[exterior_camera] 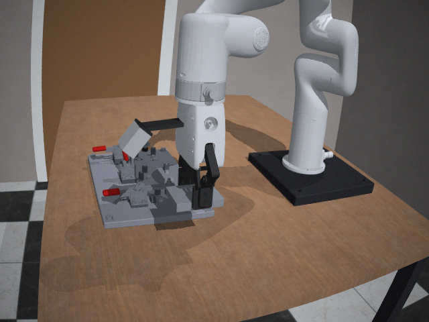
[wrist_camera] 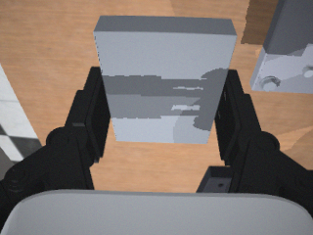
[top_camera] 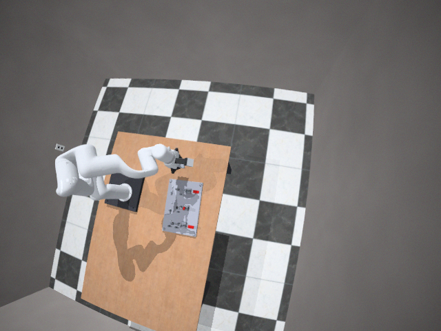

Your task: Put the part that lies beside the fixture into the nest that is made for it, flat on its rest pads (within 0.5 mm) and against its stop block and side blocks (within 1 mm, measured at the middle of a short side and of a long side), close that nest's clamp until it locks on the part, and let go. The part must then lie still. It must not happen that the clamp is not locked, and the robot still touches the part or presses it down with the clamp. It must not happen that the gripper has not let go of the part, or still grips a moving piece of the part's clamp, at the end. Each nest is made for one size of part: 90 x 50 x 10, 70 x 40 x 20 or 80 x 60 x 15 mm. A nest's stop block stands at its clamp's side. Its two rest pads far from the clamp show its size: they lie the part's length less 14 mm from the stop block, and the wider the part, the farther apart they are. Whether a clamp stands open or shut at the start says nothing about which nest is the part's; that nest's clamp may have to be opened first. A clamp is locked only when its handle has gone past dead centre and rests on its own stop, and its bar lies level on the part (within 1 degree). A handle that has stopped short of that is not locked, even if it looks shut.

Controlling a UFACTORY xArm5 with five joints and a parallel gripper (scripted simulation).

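My hand is 27 cm to the left of the grey fixture plate, 12 cm above it and 2 cm short of it. Round my hand: grey rectangular part: 1 cm below.
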